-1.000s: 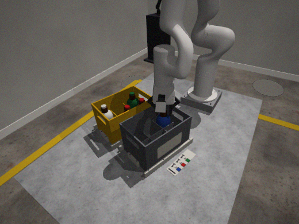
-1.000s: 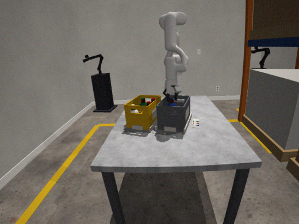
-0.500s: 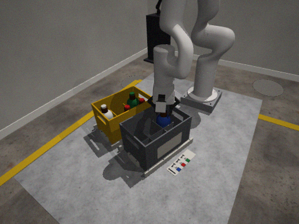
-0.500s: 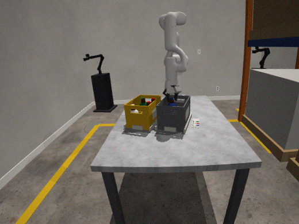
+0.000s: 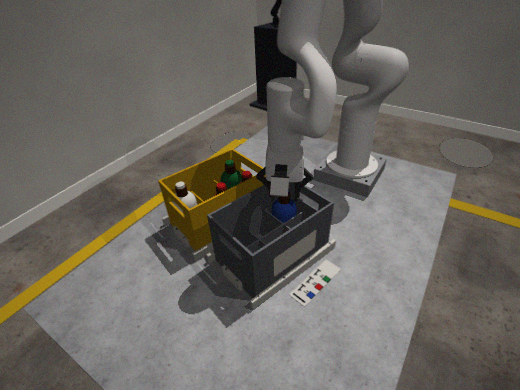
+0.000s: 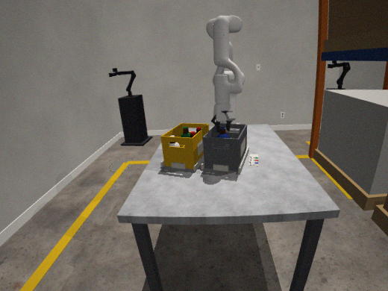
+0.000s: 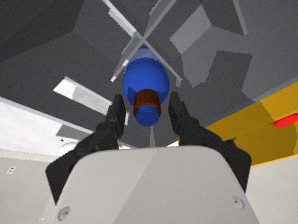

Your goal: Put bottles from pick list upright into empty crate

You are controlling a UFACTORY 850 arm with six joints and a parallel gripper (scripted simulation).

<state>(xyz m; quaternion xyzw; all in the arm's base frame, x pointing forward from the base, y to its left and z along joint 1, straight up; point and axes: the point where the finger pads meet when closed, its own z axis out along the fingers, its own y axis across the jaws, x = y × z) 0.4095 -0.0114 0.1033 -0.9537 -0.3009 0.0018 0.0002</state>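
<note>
Right now the red bottle is 17 cm to the right of my hand, 9 cm ahead of it and 7 cm below it. From my hand the other things lie so: grey crate 9 cm ahead, 7 cm below, 3 cm to the left; blue-label bottle 7 cm below; yellow crate 21 cm to the right, 8 cm ahead, 7 cm below.
</note>
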